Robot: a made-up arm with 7 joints.
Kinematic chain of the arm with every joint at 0, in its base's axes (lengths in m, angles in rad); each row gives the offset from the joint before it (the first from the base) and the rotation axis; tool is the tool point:
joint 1: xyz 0 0.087 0 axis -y
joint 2: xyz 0 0.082 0 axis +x
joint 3: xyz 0 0 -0.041 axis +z
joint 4: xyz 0 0 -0.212 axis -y
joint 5: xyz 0 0 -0.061 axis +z
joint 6: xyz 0 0 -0.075 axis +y
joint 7: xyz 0 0 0 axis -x
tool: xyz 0 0 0
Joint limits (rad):
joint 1: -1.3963..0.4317
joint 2: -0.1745..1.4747
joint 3: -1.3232..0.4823
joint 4: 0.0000..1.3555
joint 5: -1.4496..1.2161
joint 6: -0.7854..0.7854
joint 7: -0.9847..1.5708
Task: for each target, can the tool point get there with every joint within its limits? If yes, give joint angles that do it. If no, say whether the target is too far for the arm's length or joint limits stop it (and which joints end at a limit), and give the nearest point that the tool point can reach.
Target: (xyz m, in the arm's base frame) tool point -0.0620 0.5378 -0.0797
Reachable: yes | joints -1.1944 1.3417 -0.0174 0.3874 0.4023 0.3425 -0.4496
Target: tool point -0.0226 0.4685 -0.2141
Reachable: yes | joints -0.4461 1.1029 -0.5684 0.6794 -1.2462 0.3101 -0.3981
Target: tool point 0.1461 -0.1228 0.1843
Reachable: no: joint limits stop it (at a limit: joint 1, joint 2, joint 4) | nearest point 0.1765 0.0121 -0.2036 | short by 0.412 m
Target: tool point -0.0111 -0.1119 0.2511
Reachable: no: joint limits stop it (at a limit: joint 1, joint 2, joint 3, joint 4) | nearest point -0.2459 -0.0068 -0.0764 | short by 0.416 m
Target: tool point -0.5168 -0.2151 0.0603
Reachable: no: too far | nearest point -0.3301 0.0251 -0.0795 | short by 0.335 m
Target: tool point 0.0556 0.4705 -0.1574
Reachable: yes | joints -0.4256 1.2015 -0.0298 1.0164 0.7144 -0.1679 -0.3773
